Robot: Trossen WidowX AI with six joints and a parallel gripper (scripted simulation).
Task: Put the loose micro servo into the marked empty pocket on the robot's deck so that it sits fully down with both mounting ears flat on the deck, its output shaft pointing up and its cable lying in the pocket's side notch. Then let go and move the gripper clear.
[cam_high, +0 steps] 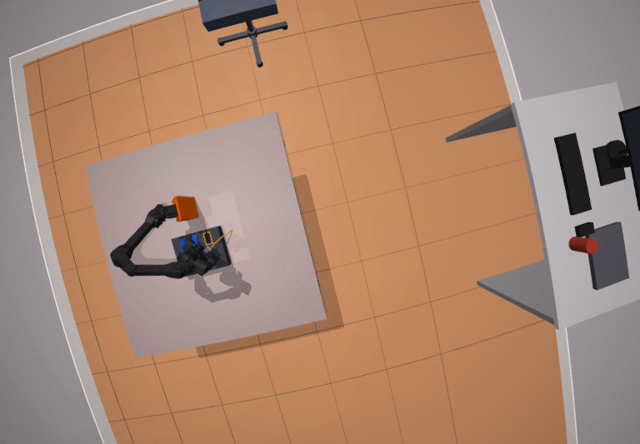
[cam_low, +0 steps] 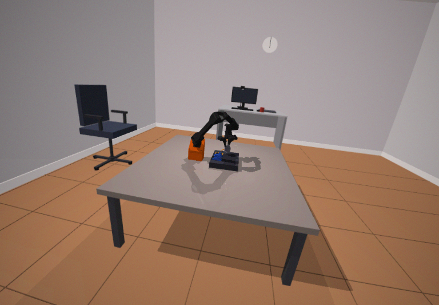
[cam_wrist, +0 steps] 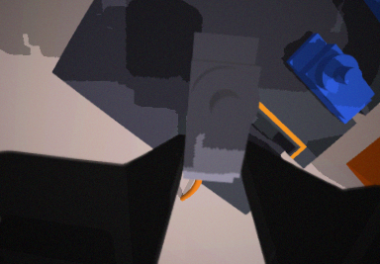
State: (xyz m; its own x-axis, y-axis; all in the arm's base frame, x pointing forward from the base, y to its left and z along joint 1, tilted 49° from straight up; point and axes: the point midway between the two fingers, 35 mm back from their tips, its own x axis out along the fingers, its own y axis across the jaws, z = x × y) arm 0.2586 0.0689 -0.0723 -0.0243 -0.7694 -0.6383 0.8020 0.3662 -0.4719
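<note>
The dark robot deck is 5 cm ahead of my gripper tip, 9 cm to the right of it and 9 cm below it.
</note>
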